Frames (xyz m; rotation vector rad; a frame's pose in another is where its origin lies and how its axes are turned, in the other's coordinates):
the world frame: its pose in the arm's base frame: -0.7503 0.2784 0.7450 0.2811 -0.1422 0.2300
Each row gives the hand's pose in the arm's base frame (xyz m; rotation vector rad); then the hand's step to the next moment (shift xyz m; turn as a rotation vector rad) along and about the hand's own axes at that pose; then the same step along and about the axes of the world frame.
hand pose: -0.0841 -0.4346 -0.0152 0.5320 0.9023 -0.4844
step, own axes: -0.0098 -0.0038 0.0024 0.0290 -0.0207 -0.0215
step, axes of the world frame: -0.0049 0.0011 0.0095 -0.0178 -0.0149 -0.0345
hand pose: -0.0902 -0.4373 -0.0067 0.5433 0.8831 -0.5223
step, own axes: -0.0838 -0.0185 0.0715 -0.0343 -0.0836 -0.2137
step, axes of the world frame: -0.0059 -0.0098 0.1111 -0.1866 0.0957 -0.0993
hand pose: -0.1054 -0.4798 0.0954 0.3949 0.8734 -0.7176
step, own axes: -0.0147 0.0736 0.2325 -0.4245 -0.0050 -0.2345
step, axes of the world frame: 0.1782 -0.0766 0.1485 -0.2091 0.4154 0.1377
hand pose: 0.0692 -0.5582 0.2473 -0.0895 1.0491 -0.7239
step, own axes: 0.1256 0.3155 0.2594 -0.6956 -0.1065 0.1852
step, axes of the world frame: 0.3973 -0.0273 -0.1549 0.0676 0.4546 0.5642
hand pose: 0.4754 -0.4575 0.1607 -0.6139 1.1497 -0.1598
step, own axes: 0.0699 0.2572 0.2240 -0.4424 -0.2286 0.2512
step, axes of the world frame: 0.2054 0.1707 -0.2233 0.1900 0.2063 0.4821
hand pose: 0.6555 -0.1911 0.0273 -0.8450 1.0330 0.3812
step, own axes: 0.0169 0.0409 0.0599 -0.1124 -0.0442 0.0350
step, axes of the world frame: 0.0283 0.0567 -0.0391 0.0182 0.0430 0.1168
